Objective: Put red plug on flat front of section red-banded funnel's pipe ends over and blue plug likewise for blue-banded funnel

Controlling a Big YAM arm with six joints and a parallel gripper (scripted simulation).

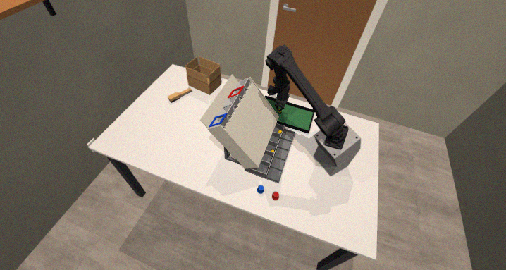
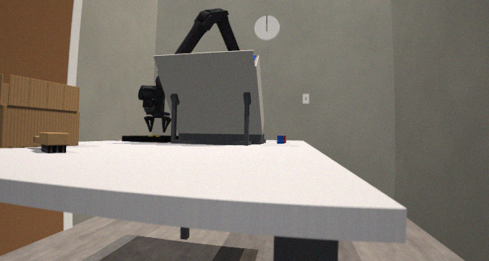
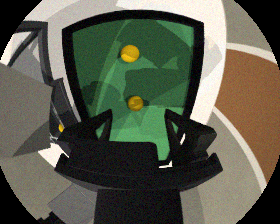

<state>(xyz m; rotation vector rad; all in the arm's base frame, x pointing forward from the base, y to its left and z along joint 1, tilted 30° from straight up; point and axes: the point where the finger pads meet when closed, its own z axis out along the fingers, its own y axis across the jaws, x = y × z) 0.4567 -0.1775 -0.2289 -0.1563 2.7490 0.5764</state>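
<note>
Right now the green marble tray is 5 cm below my hand and 5 cm behind it. Round my hand: grey cover: 34 cm to the left, 16 cm above, 1 cm ahead.
</note>
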